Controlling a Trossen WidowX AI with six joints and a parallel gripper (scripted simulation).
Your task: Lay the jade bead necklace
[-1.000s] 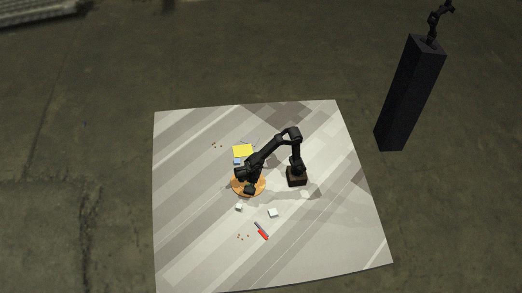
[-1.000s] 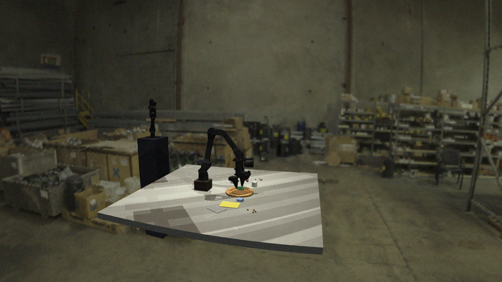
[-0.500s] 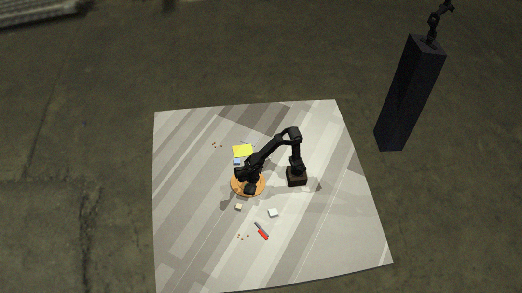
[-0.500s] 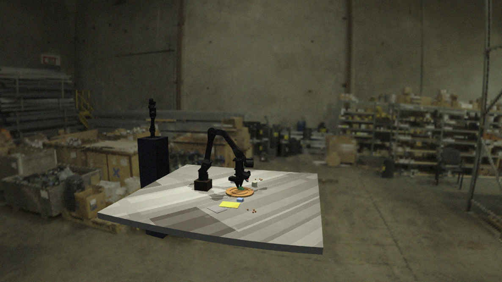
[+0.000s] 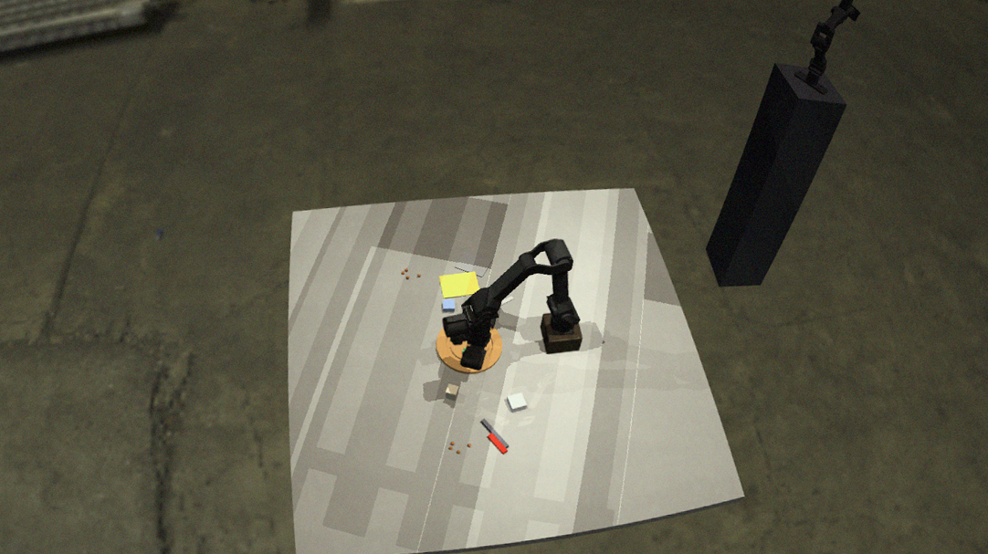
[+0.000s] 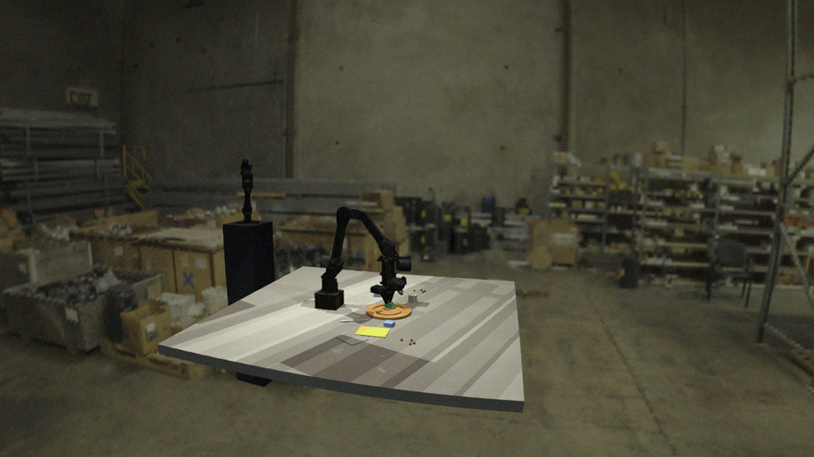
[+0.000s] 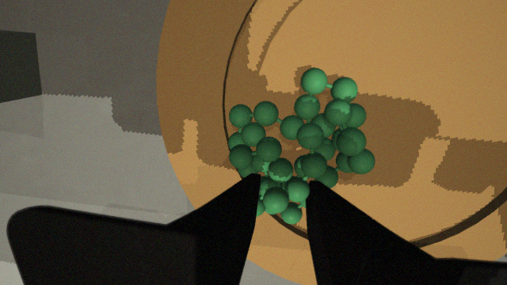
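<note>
The cream cube lies 80 mm ahead of my gripper tip and 120 mm to the left of it. The rest, counted from my gripper tip: red-handled tool 30 mm behind, 270 mm to the left, 20 mm below; white strip 80 mm behind, 200 mm to the right, 20 mm below; blue block 70 mm ahead, 200 mm to the right, 10 mm below.
</note>
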